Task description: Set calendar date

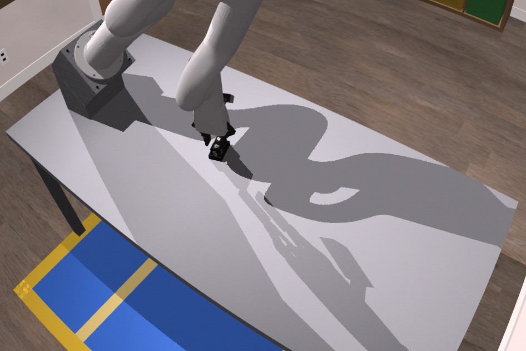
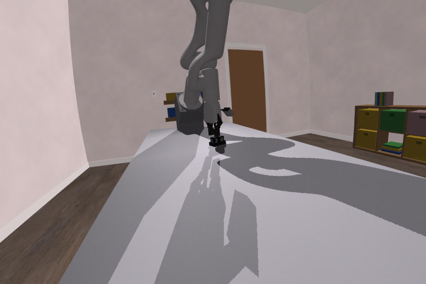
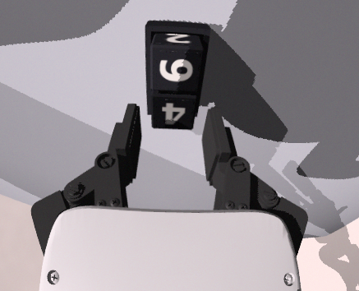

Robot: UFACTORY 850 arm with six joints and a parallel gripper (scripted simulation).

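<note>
Now: hand 40 mm above the black number cube. Round my hand: black tray 60 mm below, 10 mm to the left, 10 mm behind.
</note>
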